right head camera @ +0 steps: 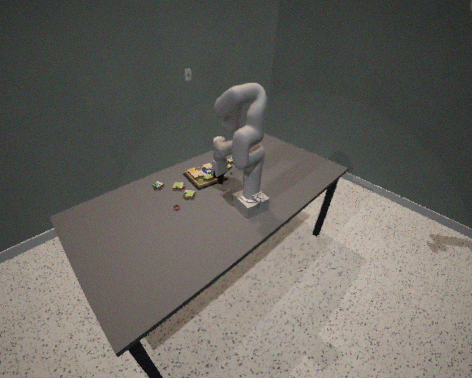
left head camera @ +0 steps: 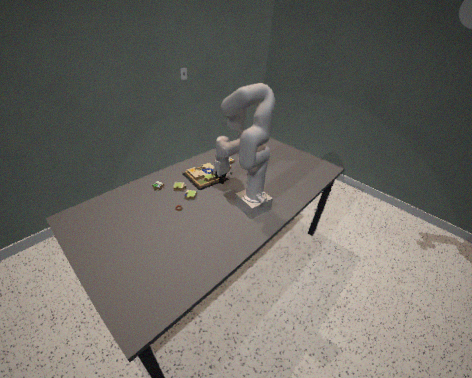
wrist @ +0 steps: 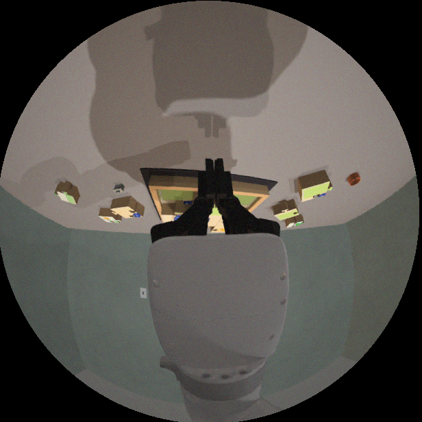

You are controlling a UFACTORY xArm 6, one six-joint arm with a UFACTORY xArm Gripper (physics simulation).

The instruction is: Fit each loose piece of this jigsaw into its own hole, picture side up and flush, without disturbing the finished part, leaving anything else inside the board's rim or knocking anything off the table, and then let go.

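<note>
My gripper (left head camera: 221, 181) (right head camera: 220, 181) (wrist: 212, 167) is shut and empty, low at the robot-side edge of the jigsaw board (left head camera: 200, 187) (right head camera: 200, 187) (wrist: 172, 182); its fingers hide part of the board. On one side lie a green piece with a blue bit (left head camera: 190, 194) (right head camera: 189, 194) (wrist: 314, 188), a green and cream piece (left head camera: 179, 186) (right head camera: 178, 186) (wrist: 287, 211) and a white and green piece (left head camera: 158, 185) (right head camera: 158, 185) (wrist: 295, 221). In the wrist view's left are a pale green piece (wrist: 67, 193), a cream and blue piece (wrist: 127, 207) and a patterned pale piece (wrist: 109, 216).
A red-brown ring (left head camera: 179, 207) (right head camera: 176, 207) (wrist: 354, 178) lies beyond the green and blue piece. A small grey object (wrist: 118, 188) lies between the board and the pale green piece. The arm's base stands near the long table edge.
</note>
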